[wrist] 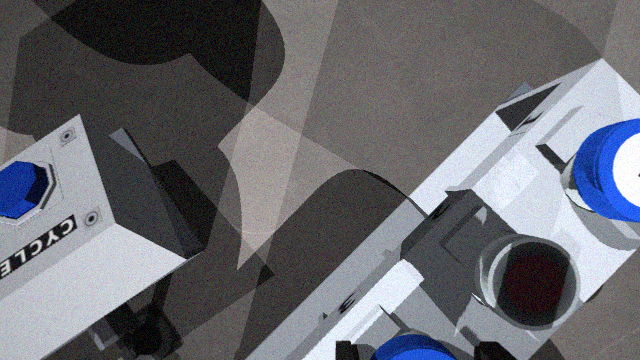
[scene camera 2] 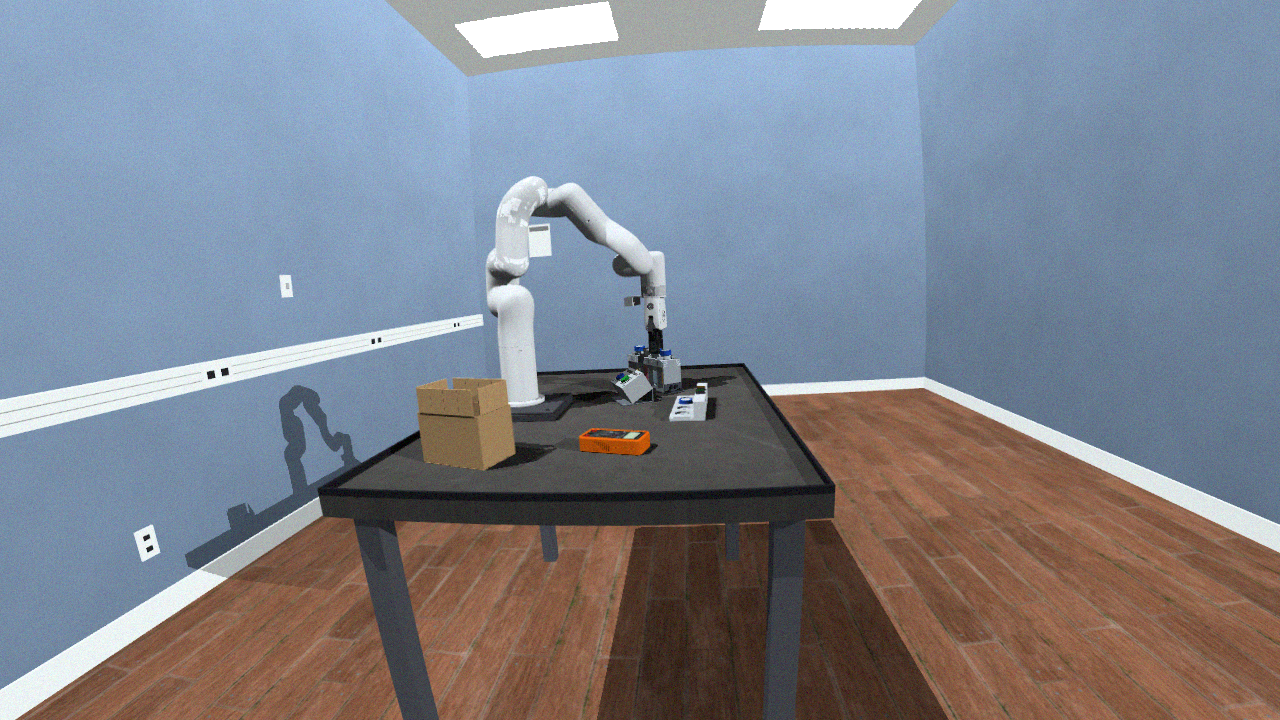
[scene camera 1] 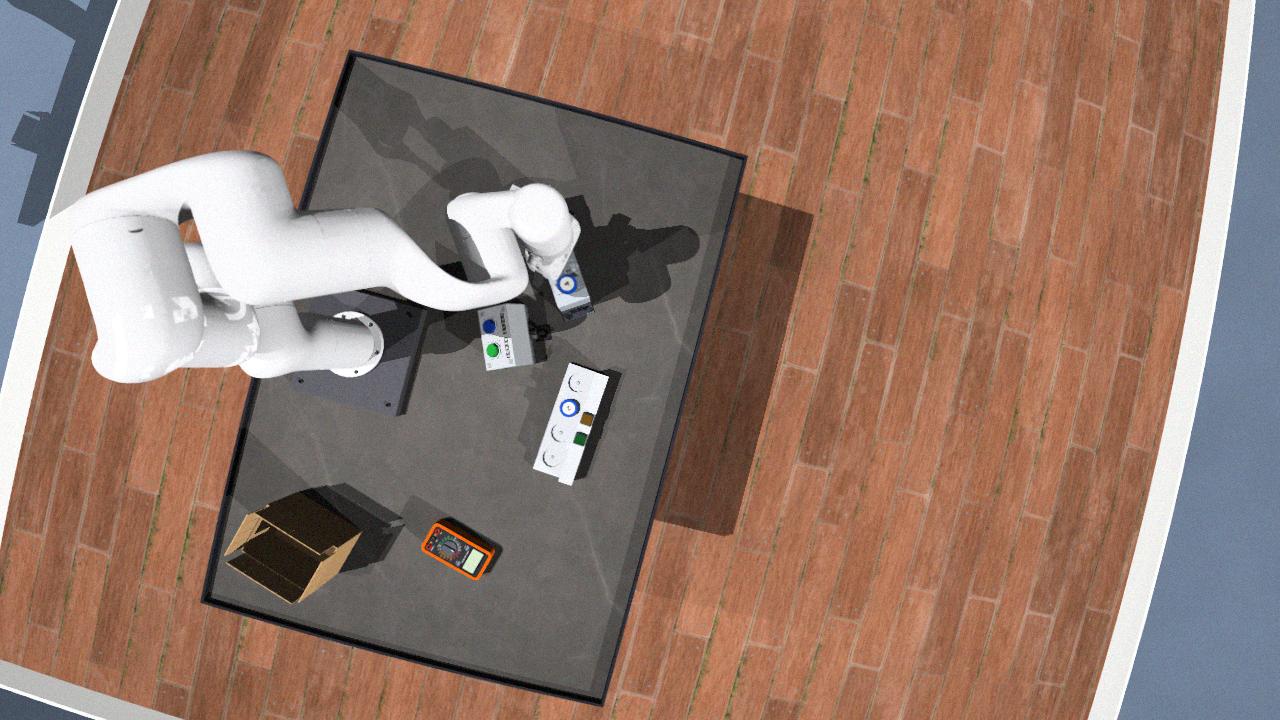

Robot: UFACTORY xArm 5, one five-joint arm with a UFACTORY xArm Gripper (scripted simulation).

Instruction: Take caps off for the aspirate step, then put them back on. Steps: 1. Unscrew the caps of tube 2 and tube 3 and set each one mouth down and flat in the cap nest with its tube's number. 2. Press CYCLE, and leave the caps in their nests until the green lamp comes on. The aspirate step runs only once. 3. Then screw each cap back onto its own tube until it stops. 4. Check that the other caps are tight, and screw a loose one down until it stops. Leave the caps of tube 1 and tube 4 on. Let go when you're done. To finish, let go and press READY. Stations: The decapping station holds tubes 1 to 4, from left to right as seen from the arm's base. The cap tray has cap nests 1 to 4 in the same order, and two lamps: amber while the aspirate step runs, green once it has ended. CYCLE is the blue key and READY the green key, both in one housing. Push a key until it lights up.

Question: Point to a key housing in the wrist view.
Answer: At 100, 236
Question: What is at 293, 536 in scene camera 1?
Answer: A cardboard box.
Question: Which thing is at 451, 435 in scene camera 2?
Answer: A cardboard box.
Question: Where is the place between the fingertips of my gripper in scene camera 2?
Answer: At 656, 352
